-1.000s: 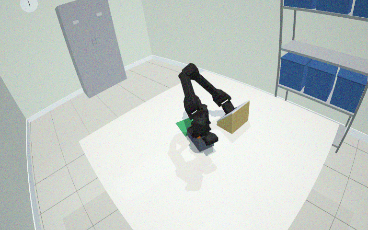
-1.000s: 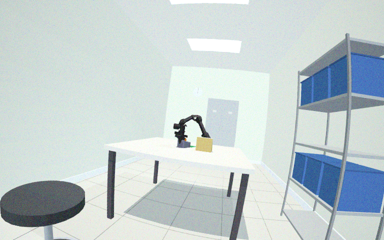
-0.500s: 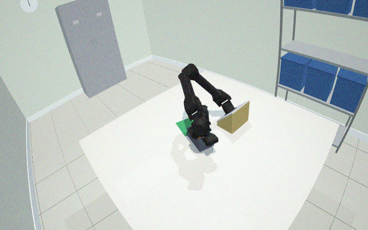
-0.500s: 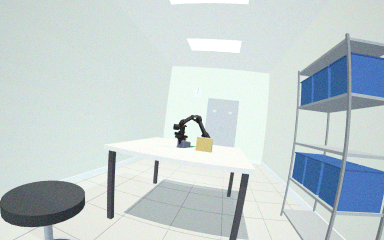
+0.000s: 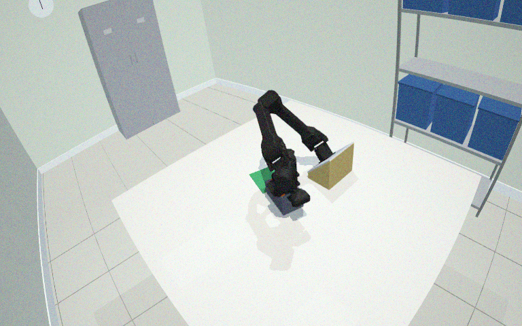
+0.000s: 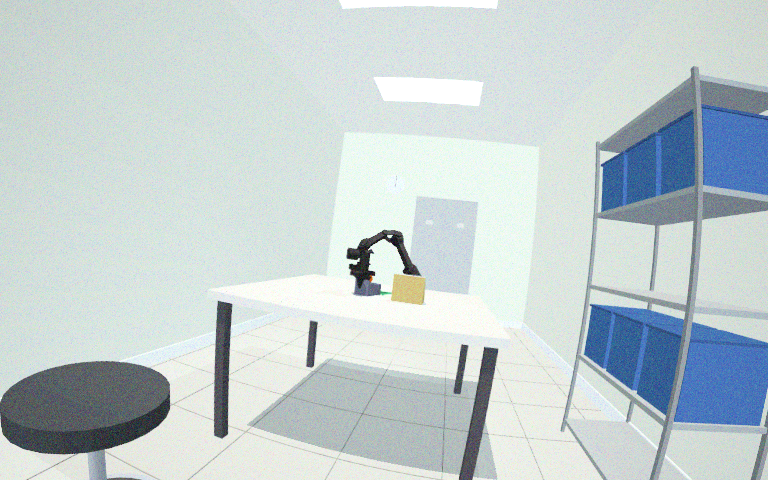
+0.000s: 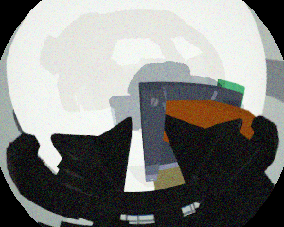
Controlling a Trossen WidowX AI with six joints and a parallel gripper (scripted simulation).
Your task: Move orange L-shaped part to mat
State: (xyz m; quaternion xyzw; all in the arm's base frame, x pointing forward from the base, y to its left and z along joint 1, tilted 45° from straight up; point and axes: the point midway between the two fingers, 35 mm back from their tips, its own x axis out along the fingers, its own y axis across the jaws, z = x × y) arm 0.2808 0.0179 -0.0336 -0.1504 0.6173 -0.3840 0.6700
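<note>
Right now the orange L-shaped part is 2 cm behind my gripper tip, 5 cm to the right of it and 1 cm above it. Round my gripper tip: green mat (8 cm behind, 21 cm to the right, 5 cm below).
</note>
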